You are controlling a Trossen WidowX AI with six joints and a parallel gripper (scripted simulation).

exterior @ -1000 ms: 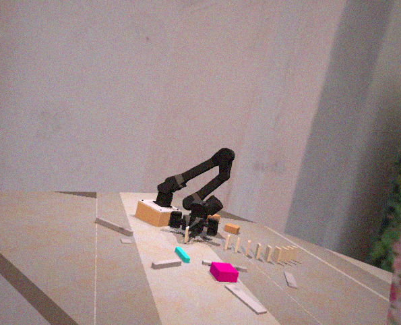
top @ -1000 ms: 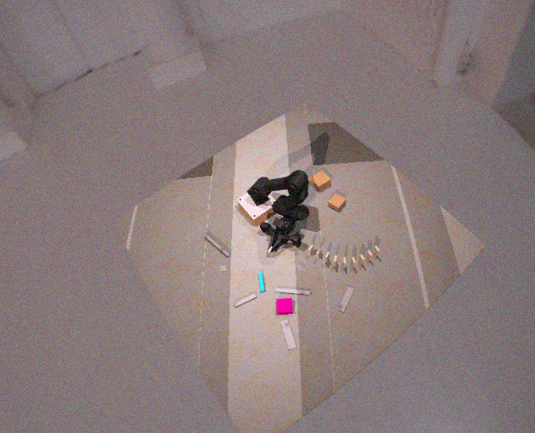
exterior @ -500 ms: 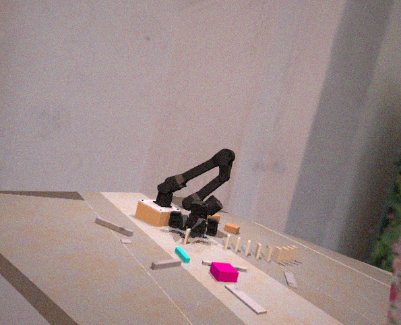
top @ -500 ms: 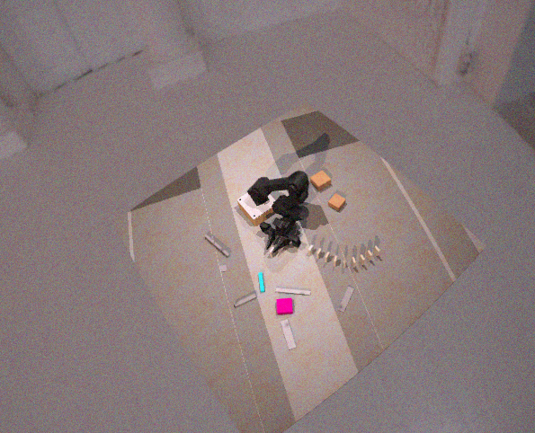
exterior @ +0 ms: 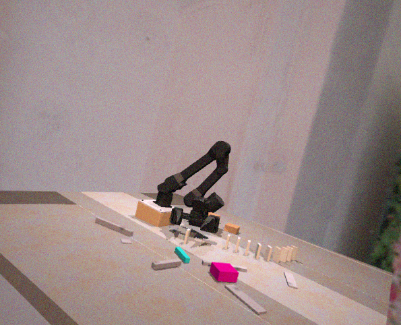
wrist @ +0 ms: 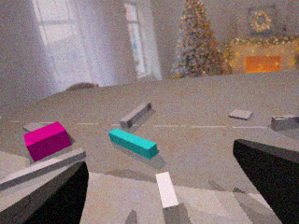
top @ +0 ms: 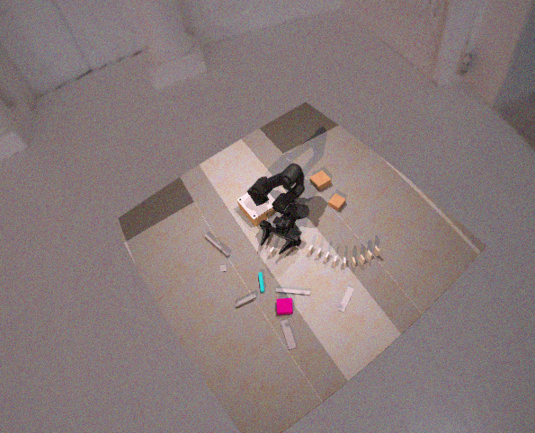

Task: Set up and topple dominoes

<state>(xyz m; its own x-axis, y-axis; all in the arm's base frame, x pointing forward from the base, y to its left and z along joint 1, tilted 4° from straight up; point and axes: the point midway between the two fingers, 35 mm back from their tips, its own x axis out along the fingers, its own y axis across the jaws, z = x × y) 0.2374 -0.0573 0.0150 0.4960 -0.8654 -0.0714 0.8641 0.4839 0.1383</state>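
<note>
The teal bar lies 90 mm ahead of my gripper tip, 90 mm to the right of it and 60 mm below it. Also, from my gripper tip: magenta block: 230 mm ahead, 60 mm to the right, 50 mm below.
</note>
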